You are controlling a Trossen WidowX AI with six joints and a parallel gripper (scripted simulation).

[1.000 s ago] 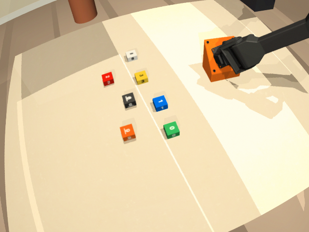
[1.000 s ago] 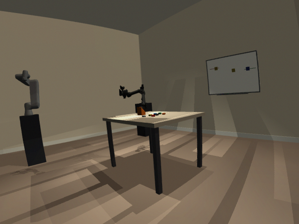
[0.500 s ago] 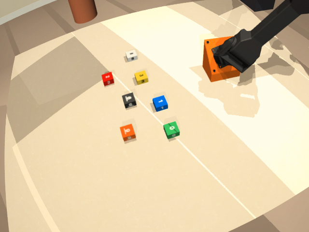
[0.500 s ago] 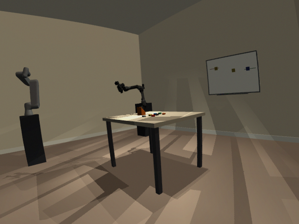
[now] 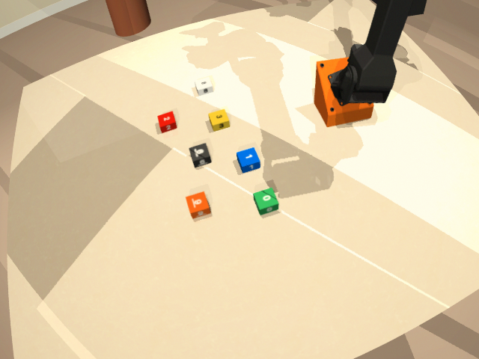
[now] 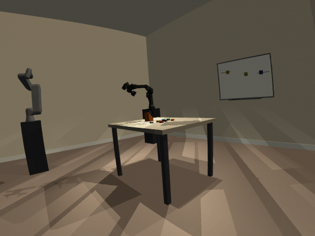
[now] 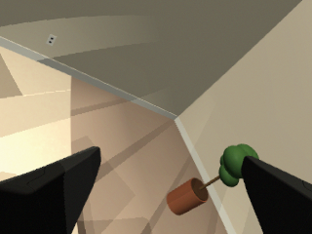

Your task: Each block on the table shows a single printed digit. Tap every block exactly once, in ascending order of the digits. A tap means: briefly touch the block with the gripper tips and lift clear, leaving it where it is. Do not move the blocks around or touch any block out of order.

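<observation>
The green 0 block is 190 mm ahead of my gripper tip, 460 mm to the left of it and 390 mm below it. Round my gripper tip: red 2 block 290 mm ahead, 220 mm to the left, 390 mm below; then pale grey block 190 mm ahead, 150 mm to the left, 390 mm below; then yellow 3 block 200 mm ahead, 260 mm to the left, 390 mm below.
</observation>
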